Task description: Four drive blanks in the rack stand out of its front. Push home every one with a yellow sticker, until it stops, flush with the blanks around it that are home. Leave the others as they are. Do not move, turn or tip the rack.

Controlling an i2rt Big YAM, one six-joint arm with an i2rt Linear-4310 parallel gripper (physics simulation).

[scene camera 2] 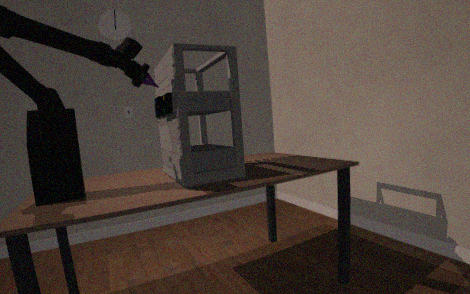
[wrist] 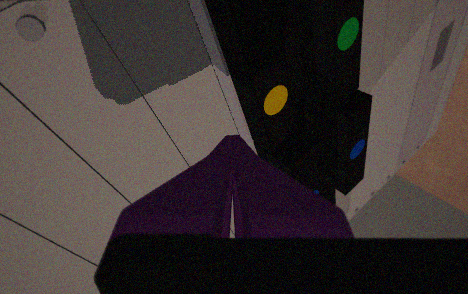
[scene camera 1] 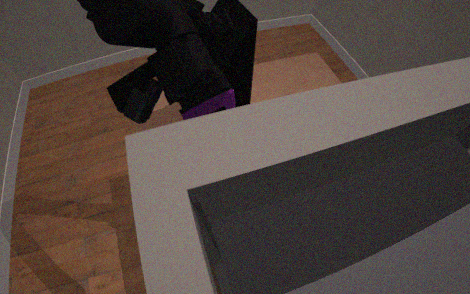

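Observation:
The pale rack [scene camera 1: 160, 162] [scene camera 2: 239, 135] stands upright on the table. Dark blanks [scene camera 2: 164, 105] stand out of its front. In the wrist view one bears a yellow sticker [wrist: 276, 100], one a green sticker [wrist: 348, 34] and a lower one a blue sticker [wrist: 357, 149]. A small blue spot [wrist: 316, 192] shows by the right finger. My gripper [scene camera 2: 157, 86] [wrist: 232, 147] is shut and empty. Its purple tips are close to the front, just above the dark blanks in scene camera 2, and over pale faces beside the yellow-stickered blank in the wrist view. Contact cannot be told; the rack's top hides the tips in scene camera 1.
The table [scene camera 2: 320, 162] carries the rack and the arm's black base [scene camera 2: 56, 155]. A pale round knob [wrist: 30, 27] shows on the rack's front at the upper left of the wrist view. Walls stand behind the table, with a round clock [scene camera 2: 114, 24] on one.

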